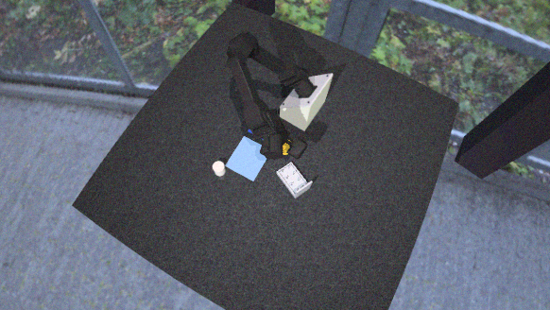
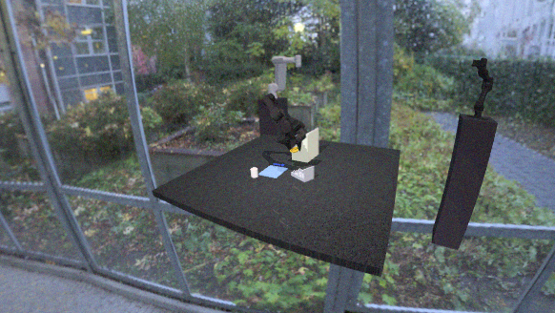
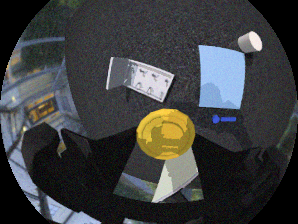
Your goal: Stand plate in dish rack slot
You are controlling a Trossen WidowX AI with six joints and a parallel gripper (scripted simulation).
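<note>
Right now my gripper tip is 110 mm above the dish rack, 70 mm to the right of it and 50 mm short of it. From my gripper tip the other things lie so: white cylinder (190 mm to the right, 180 mm ahead, 110 mm below); yellow plate (10 mm above); light blue mat (130 mm below, 120 mm to the right, 70 mm ahead).
</note>
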